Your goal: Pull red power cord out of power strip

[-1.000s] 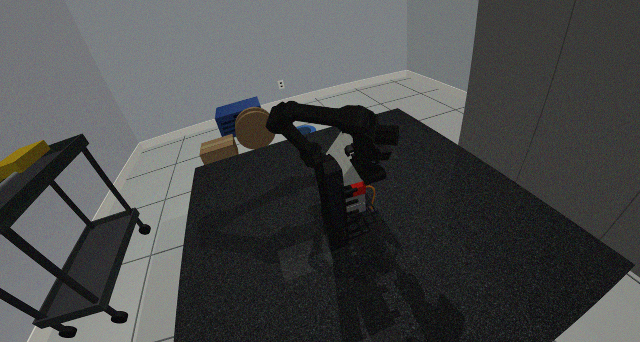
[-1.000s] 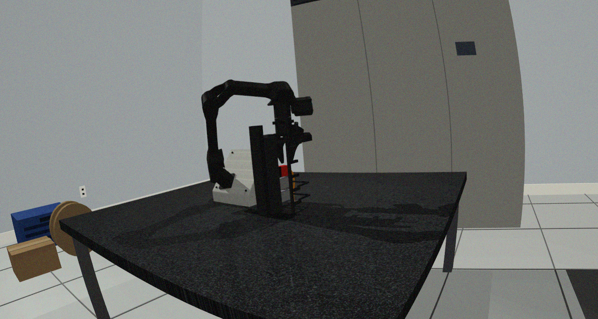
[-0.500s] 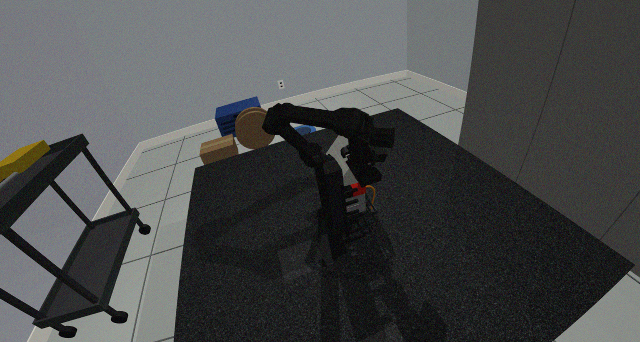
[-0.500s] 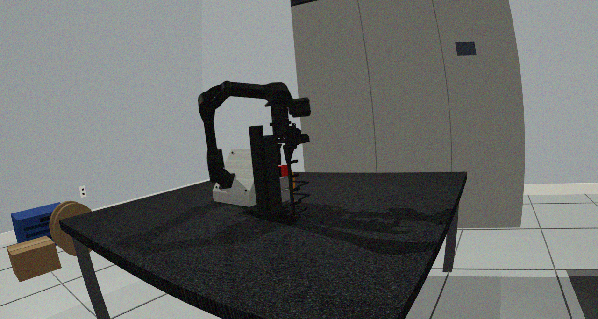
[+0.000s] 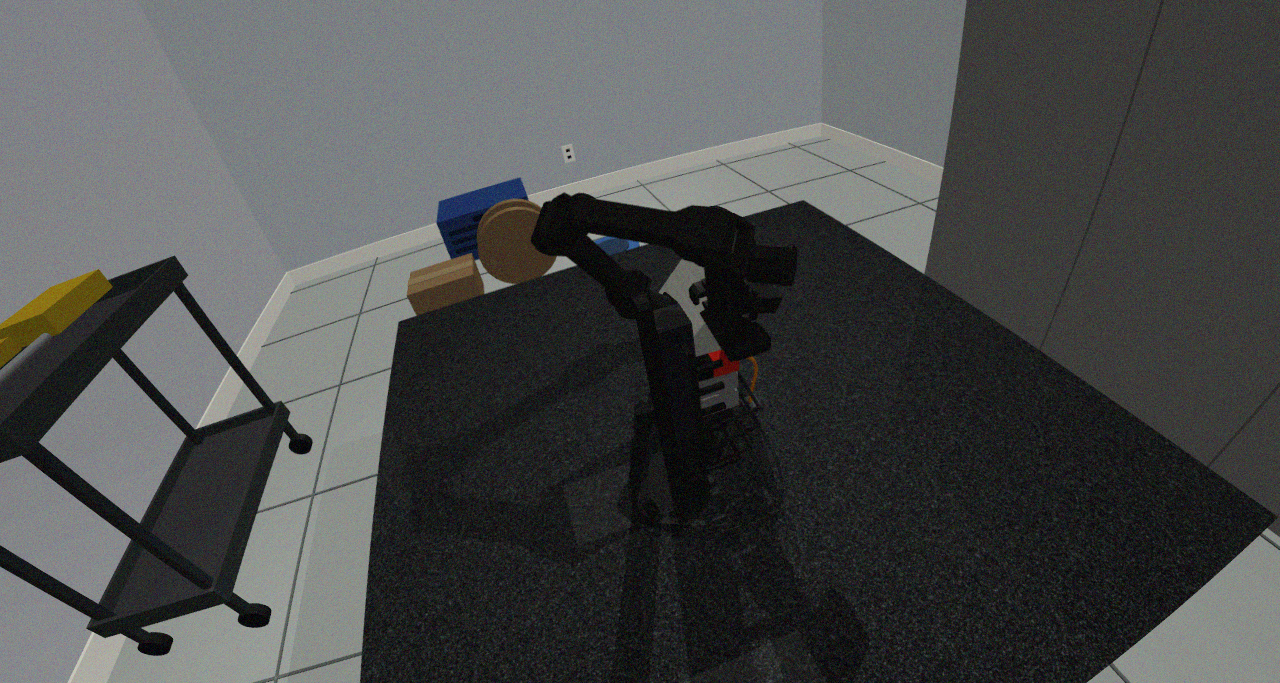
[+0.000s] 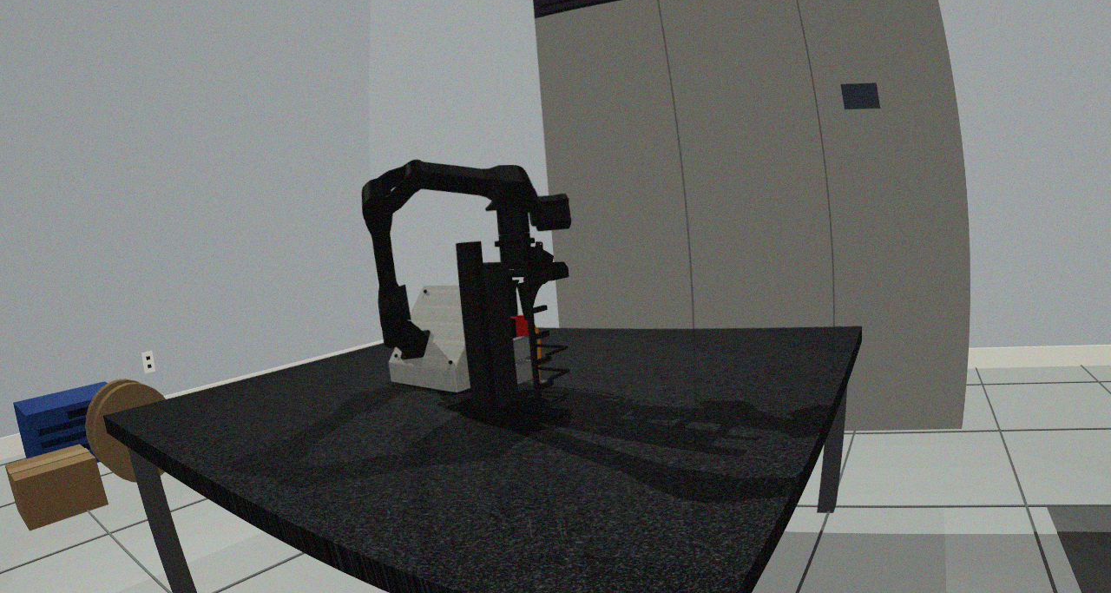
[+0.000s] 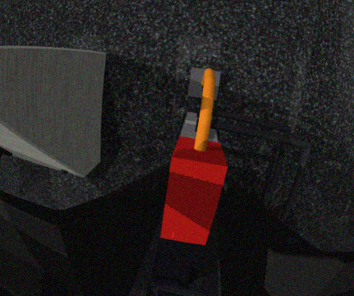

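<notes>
Right now my gripper tip is 30 mm to the left of the red plug. The rest, counted from my gripper tip: black power strip: 10 mm behind, 100 mm to the right, 10 mm below.
</notes>
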